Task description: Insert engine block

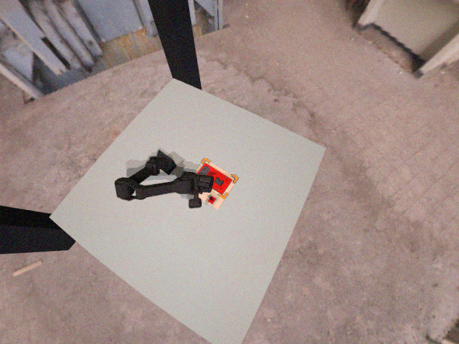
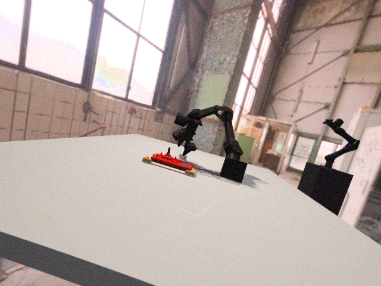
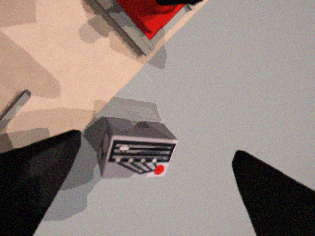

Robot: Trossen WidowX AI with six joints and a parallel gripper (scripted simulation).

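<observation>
Right now my gripper tip is 1 cm past the engine block, 1 cm to the left of it and 4 cm above it.
</observation>
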